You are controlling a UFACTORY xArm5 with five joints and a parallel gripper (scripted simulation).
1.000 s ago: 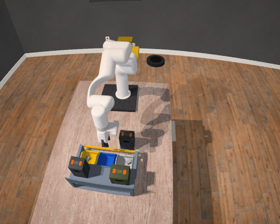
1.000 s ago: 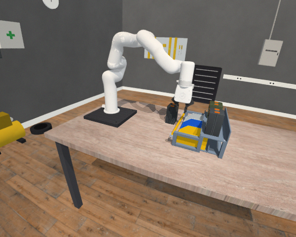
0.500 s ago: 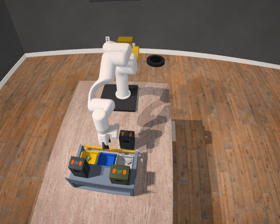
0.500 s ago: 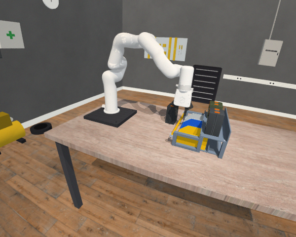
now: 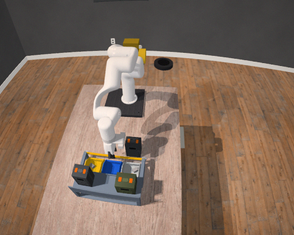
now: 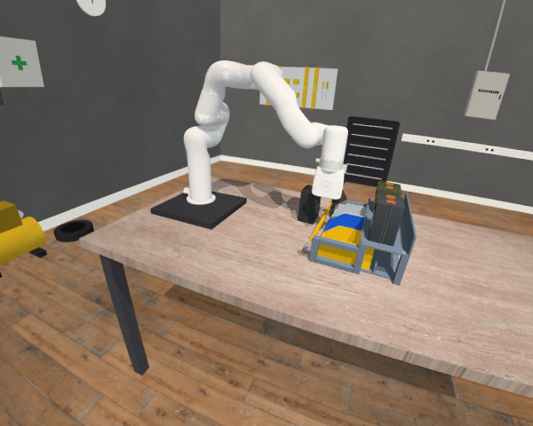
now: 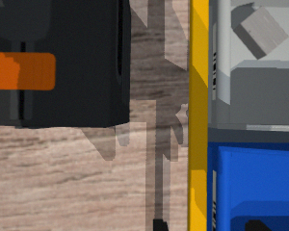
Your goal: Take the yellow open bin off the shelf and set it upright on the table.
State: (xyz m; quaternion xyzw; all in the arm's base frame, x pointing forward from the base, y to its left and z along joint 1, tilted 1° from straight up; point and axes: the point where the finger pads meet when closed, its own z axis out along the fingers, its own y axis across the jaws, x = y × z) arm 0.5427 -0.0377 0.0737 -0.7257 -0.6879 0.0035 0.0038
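The thin yellow rod lies 4 cm below my hand. The rest, counted from my hand: yellow open bin (10 cm ahead, 12 cm to the right, 6 cm below); grey shelf (13 cm ahead, 1 cm to the right, 4 cm below); blue bin (10 cm ahead, 1 cm to the right, 6 cm below).
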